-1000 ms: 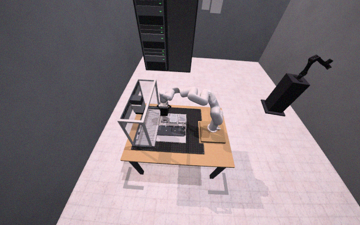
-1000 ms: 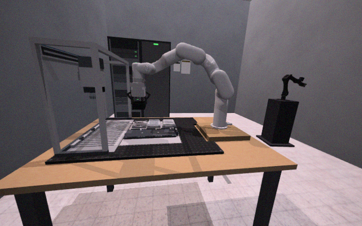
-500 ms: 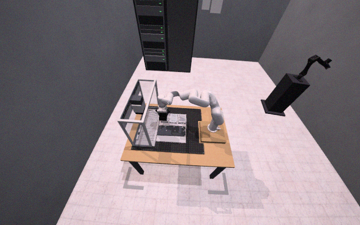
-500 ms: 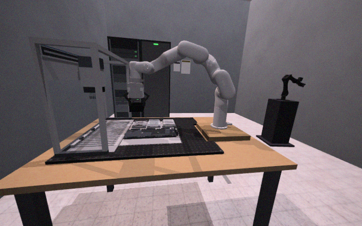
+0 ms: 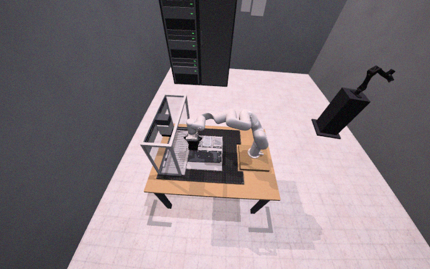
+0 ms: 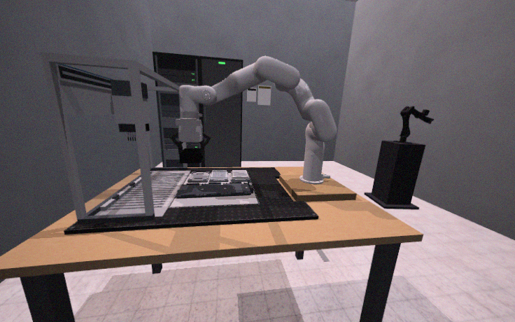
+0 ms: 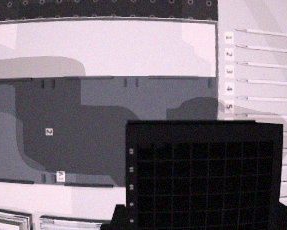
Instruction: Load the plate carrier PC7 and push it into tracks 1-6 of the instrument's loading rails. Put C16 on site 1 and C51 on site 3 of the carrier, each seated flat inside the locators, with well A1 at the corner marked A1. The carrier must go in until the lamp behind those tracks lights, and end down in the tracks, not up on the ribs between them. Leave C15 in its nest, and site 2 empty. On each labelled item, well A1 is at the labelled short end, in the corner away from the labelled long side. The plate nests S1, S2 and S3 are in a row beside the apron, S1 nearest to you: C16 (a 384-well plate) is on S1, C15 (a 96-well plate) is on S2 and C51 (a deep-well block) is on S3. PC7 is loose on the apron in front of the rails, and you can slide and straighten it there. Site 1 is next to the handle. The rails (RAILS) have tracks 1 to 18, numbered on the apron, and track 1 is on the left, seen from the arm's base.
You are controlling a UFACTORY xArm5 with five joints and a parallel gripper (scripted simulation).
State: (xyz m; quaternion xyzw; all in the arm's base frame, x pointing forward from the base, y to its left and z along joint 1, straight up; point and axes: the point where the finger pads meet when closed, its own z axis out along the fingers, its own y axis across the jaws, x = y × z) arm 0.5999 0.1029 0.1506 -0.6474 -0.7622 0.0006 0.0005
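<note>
My gripper is now 11 cm past the grey plate carrier PC7, 3 cm to the right of it and 15 cm above it. Also, from my hand: post: 6 cm ahead, 27 cm to the left, 8 cm above; 96-well plate C15: 10 cm behind, 16 cm to the right, 15 cm below.
</note>
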